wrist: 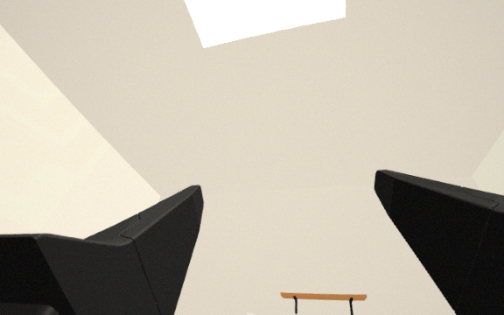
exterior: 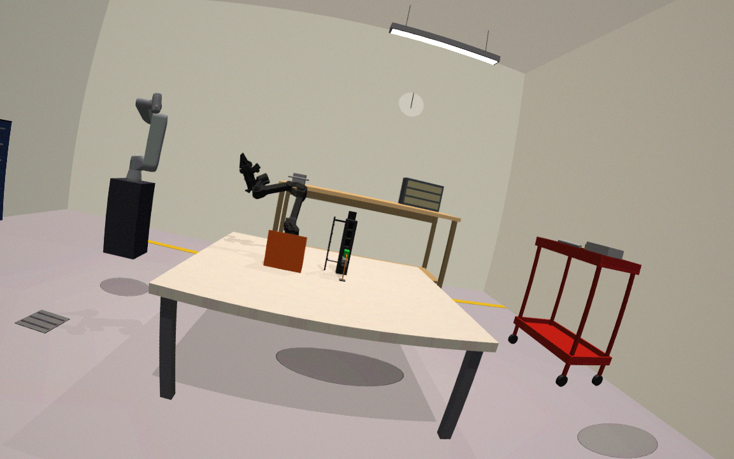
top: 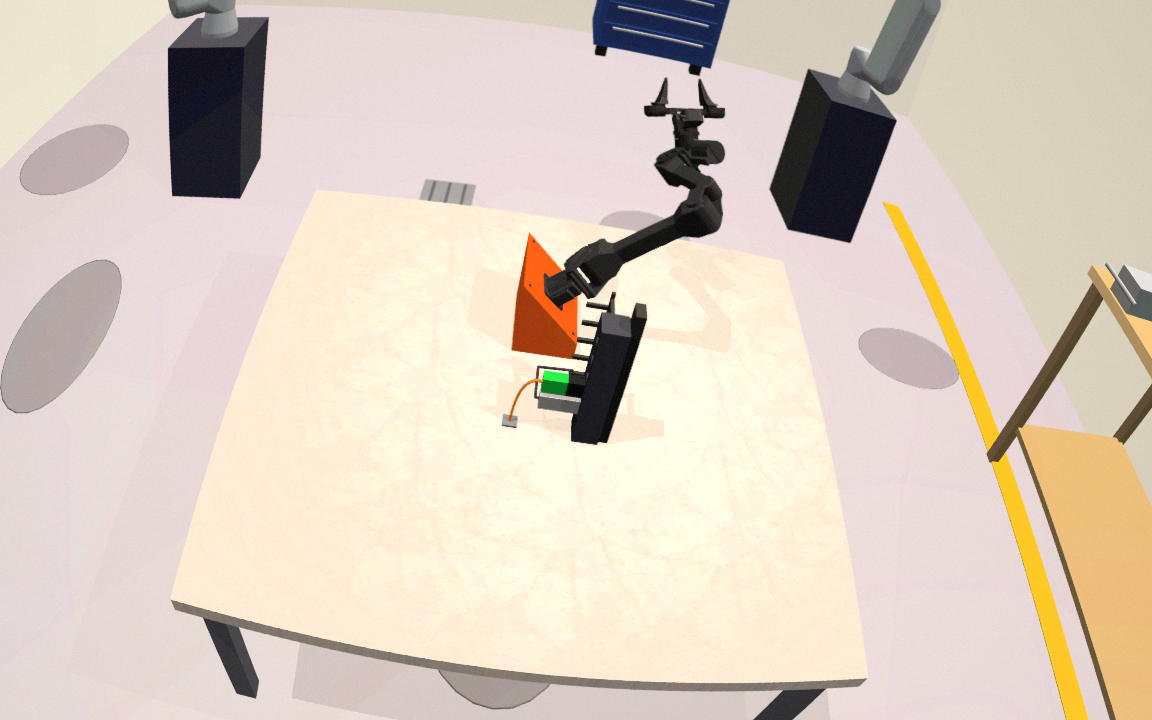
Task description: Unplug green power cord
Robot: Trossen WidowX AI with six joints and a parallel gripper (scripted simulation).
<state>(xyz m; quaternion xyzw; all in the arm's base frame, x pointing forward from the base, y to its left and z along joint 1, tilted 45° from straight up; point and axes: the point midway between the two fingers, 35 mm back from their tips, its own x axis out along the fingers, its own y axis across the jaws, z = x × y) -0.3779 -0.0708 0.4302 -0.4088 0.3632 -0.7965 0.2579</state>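
My gripper tip is now 65 cm short of the green plug, 39 cm above it and 24 cm to the left of it.
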